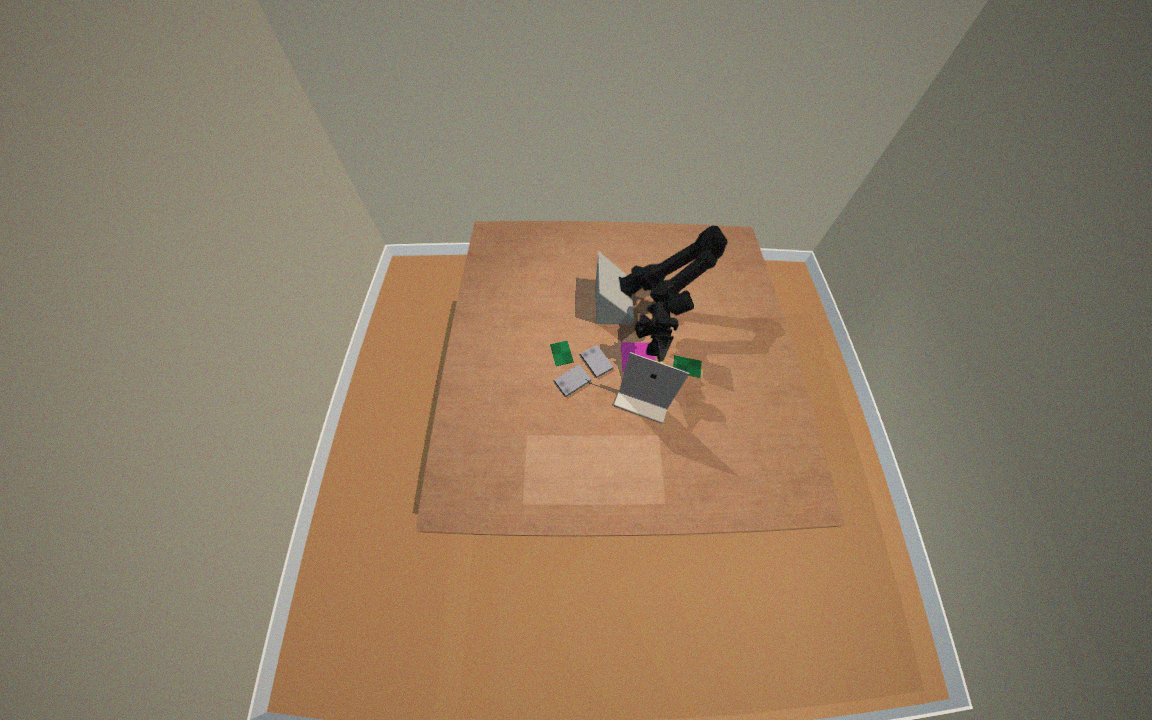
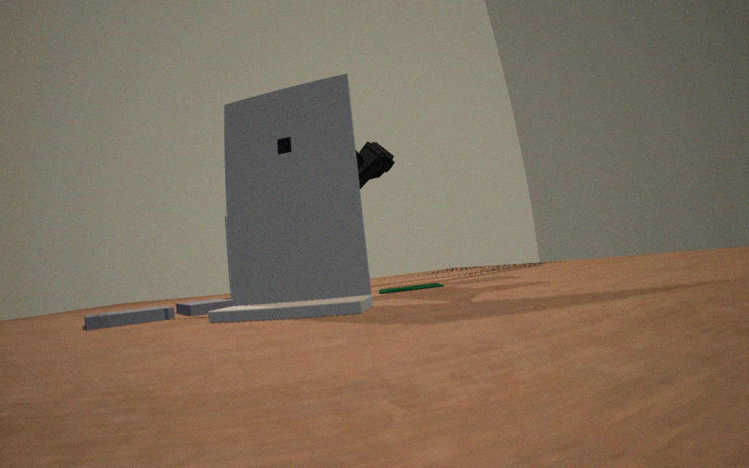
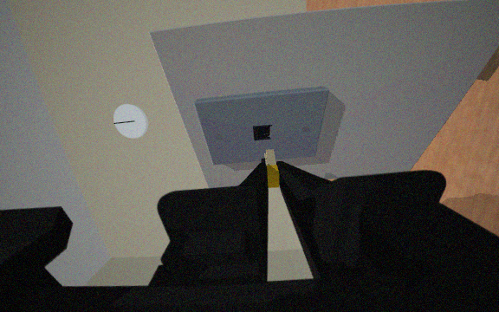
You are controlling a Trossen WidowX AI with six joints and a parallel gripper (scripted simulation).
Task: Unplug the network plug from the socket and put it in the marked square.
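The magenta marked square lies 13 cm behind my gripper tip, 2 cm to the right of it and 19 cm below it. Also, from my gripper tip: network plug right at my gripper tip; grey panel 5 cm ahead, 3 cm to the right, 7 cm below.
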